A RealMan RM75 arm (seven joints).
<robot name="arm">
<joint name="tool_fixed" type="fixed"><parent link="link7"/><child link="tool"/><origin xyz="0 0 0" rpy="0 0 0"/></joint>
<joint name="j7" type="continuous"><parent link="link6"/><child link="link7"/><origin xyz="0 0 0.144" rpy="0 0 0"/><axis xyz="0 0 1"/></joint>
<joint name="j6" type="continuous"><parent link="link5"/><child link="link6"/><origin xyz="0 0 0" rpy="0 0 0"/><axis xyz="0 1 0"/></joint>
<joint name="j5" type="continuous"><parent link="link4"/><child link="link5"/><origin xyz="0 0 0.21" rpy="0 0 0"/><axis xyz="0 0 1"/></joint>
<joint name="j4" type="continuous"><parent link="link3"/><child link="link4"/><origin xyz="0 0 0" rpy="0 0 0"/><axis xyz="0 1 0"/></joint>
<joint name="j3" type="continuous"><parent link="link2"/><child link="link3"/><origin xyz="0 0 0.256" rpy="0 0 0"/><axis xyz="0 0 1"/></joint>
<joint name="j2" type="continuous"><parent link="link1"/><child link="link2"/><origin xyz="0 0 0" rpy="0 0 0"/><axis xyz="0 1 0"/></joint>
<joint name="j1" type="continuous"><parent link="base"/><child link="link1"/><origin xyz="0 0 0.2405" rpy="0 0 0"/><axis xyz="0 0 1"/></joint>
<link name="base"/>
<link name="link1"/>
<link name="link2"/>
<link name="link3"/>
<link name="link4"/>
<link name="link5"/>
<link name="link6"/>
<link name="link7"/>
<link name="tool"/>
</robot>
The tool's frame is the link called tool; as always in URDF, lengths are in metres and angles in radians. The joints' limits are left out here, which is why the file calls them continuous.
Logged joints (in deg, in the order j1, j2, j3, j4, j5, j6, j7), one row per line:
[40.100 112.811 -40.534 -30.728 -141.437 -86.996 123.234]
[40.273 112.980 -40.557 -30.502 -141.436 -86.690 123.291]
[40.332 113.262 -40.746 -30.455 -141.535 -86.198 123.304]
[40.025 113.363 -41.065 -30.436 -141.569 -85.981 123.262]
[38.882 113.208 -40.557 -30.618 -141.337 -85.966 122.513]
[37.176 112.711 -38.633 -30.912 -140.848 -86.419 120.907]
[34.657 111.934 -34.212 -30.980 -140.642 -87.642 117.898]
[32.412 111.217 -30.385 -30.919 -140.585 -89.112 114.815]
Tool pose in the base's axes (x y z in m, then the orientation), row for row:
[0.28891 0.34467 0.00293 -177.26 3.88 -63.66]
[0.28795 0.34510 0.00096 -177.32 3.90 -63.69]
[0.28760 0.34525 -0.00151 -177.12 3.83 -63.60]
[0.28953 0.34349 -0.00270 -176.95 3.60 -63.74]
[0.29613 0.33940 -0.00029 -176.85 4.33 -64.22]
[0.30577 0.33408 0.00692 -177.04 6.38 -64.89]
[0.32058 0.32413 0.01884 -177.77 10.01 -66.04]
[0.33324 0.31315 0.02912 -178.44 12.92 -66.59]
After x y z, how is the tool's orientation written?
As angles about the fixed x, y, z axes (roll, pitch, yaw), in degrees.
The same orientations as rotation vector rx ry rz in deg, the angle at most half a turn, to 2 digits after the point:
[-149.12 92.73 2.84]
[-149.13 92.79 2.91]
[-149.09 92.61 2.66]
[-148.96 92.79 2.22]
[-148.14 93.18 3.05]
[-146.70 93.55 5.77]
[-144.35 94.16 10.83]
[-142.76 94.08 14.90]

